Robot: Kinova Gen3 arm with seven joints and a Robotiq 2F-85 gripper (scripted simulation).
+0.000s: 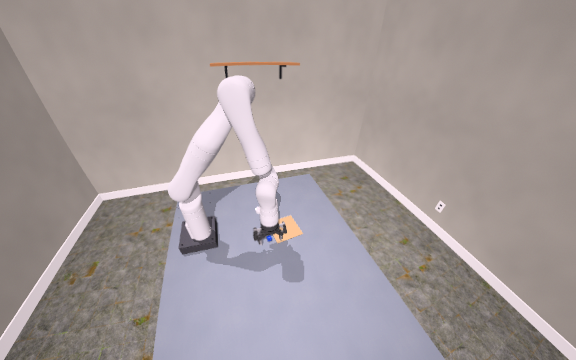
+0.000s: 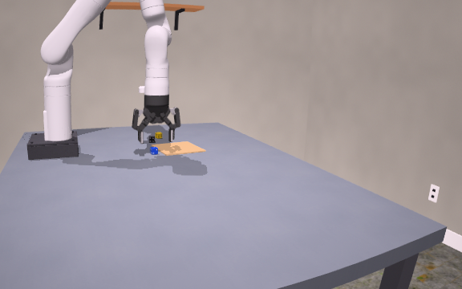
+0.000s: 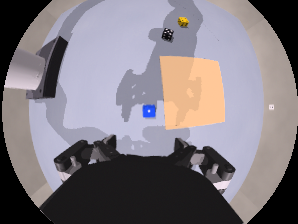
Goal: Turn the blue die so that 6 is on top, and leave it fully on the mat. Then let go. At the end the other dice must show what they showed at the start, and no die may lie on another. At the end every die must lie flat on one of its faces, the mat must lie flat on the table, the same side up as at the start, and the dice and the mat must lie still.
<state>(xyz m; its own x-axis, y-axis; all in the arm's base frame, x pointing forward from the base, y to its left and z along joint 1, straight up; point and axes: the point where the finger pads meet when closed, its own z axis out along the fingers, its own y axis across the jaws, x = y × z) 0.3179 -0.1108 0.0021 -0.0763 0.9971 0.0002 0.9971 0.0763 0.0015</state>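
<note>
The blue die is 5 cm to the left of my hand and 4 cm below it. The rest, counted from my hand: black die: 2 cm ahead, 21 cm to the left, 4 cm below; then mat: 9 cm ahead, 10 cm to the left, 5 cm below; then yellow die: 5 cm ahead, 27 cm to the left, 4 cm below.
</note>
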